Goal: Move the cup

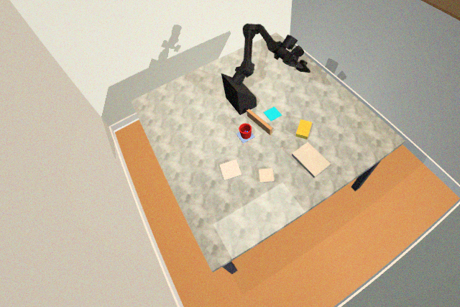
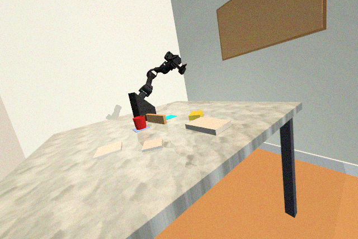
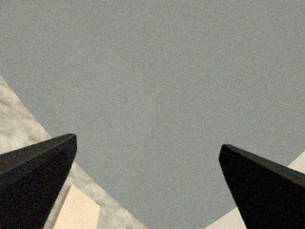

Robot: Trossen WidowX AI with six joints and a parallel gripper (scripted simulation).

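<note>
My gripper tip is 36 cm to the left of the red cup, 34 cm above it and 7 cm past it. From my gripper tip the other things lie so: brown wooden bar (36 cm below, 24 cm to the right, 9 cm behind); then light blue pad (39 cm below, 36 cm to the right, 7 cm behind); then thick beige slab (37 cm below, 28 cm ahead, 15 cm to the right).
</note>
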